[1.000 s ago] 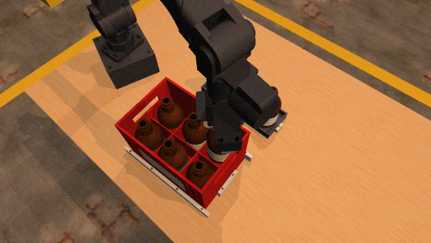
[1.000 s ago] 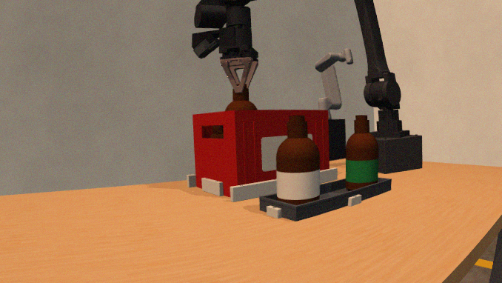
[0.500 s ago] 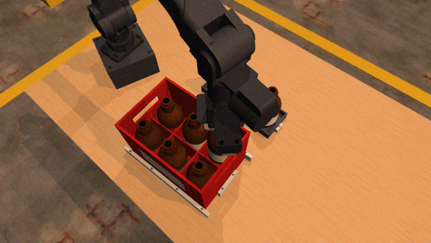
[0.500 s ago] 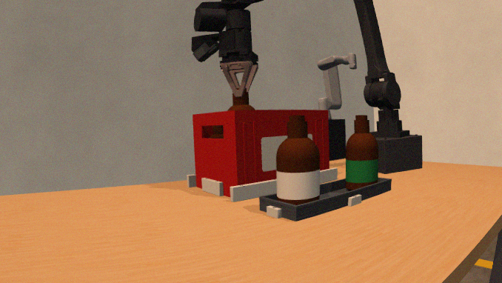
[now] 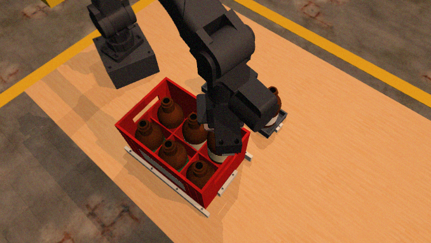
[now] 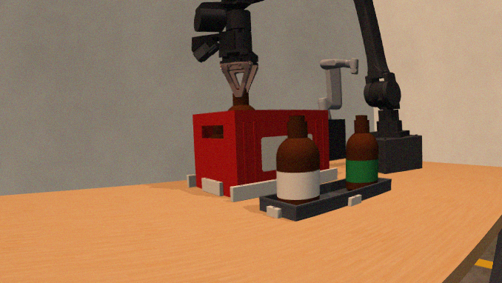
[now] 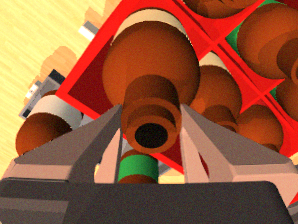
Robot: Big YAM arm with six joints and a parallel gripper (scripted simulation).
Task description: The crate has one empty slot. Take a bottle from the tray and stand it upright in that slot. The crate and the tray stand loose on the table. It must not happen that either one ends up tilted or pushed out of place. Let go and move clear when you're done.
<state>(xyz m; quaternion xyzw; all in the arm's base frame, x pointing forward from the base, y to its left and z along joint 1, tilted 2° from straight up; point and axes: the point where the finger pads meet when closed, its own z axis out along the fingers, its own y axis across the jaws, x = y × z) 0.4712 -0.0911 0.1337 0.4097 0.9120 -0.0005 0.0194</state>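
My gripper is now 9 cm past the red crate, 4 cm to the left of it and 13 cm above it. From my hand the other things lie so: dark tray: 7 cm behind, 20 cm to the left, 20 cm below.
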